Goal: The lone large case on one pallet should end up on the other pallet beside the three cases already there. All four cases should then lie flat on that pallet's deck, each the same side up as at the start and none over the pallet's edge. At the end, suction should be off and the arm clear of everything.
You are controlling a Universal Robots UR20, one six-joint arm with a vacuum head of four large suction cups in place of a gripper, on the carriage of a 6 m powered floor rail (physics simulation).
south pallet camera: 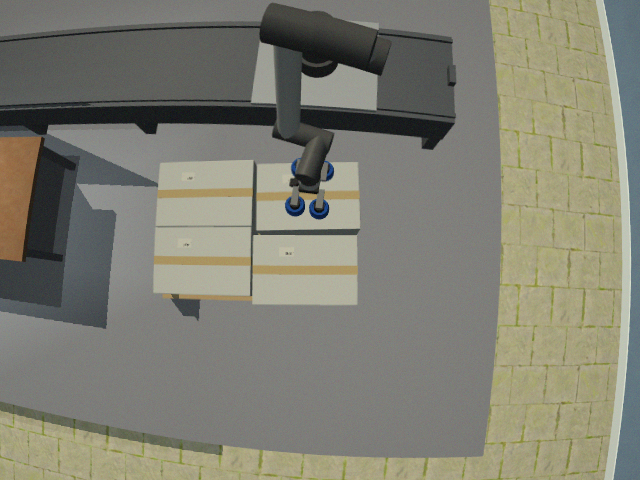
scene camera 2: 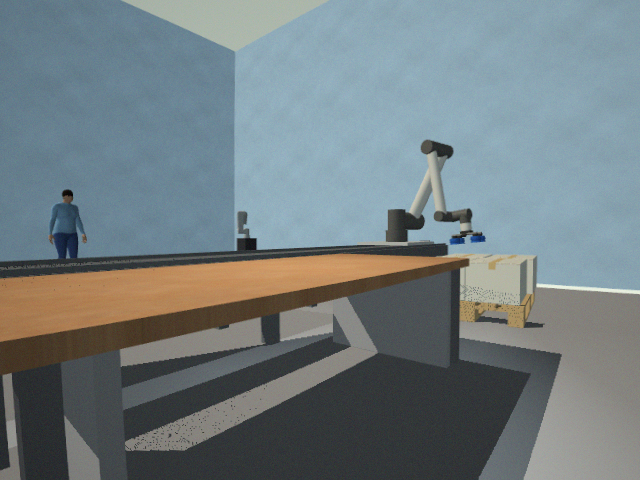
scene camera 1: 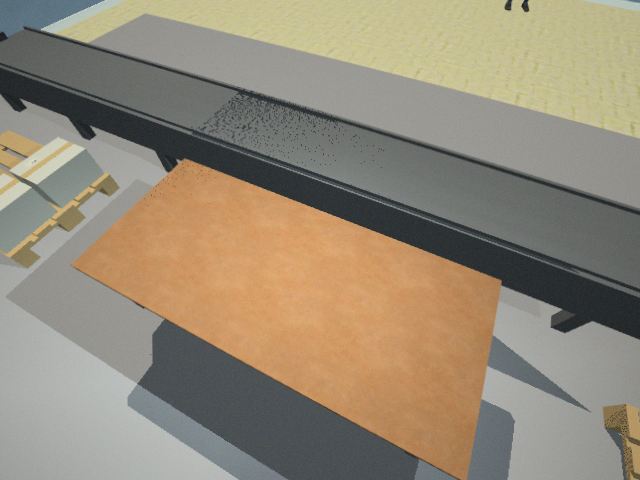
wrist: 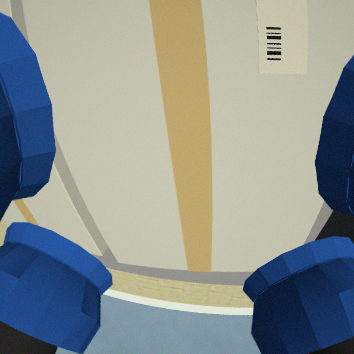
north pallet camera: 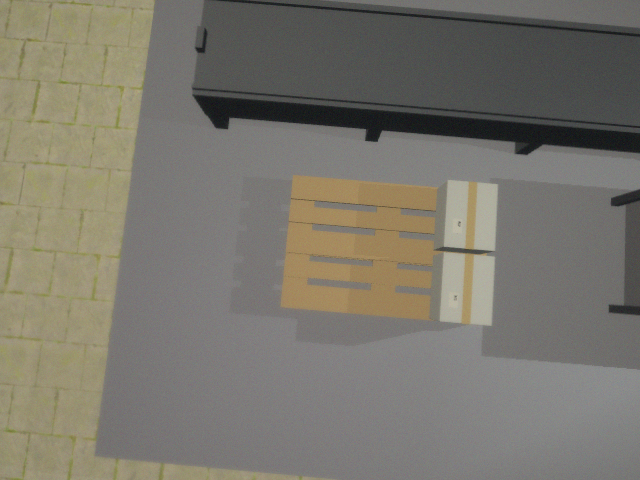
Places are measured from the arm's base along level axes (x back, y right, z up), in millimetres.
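Pixels of known places: hand, its tool point: (scene camera 2: 467, 243) (wrist: 181, 229); arm's base, origin of its link: (scene camera 2: 396, 241).
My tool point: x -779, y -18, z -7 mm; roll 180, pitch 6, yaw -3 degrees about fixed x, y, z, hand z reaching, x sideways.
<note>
Ahead of a thing's pixels: the offset from my tool point to its top centre. Level surfaces: height alone.
My gripper (scene camera 2: 467, 239) (south pallet camera: 309, 187) (wrist: 180, 205) is open, its blue cups holding nothing. It hangs a little above the upper right case {dx -7, dy +14, dz -120 mm} (south pallet camera: 343, 214) (wrist: 240, 150), with a gap beneath the cups. In the south pallet view this case lies flat beside the lower right case {dx -415, dy -1, dz -120 mm} (south pallet camera: 310, 289), upper left case {dx -27, dy +605, dz -120 mm} (south pallet camera: 206, 211) and lower left case {dx -409, dy +580, dz -120 mm} (south pallet camera: 201, 279). A narrow gap separates the two right cases. Labels face up. The south pallet (south pallet camera: 222, 298) is mostly hidden, so I cannot tell the overhang. The north pallet (north pallet camera: 320, 263) has no large case beside its two smaller cases.
The two smaller cases (north pallet camera: 483, 217) (north pallet camera: 478, 289) stand at the north pallet's right end. The dark rail (scene camera 1: 361, 134) (north pallet camera: 413, 67) (south pallet camera: 155, 67) runs behind both pallets. A wooden table {dz -33 mm} (scene camera 1: 289, 289) (scene camera 2: 232, 281) (south pallet camera: 15, 196) stands between them. A person (scene camera 2: 67, 222) stands beyond the rail.
</note>
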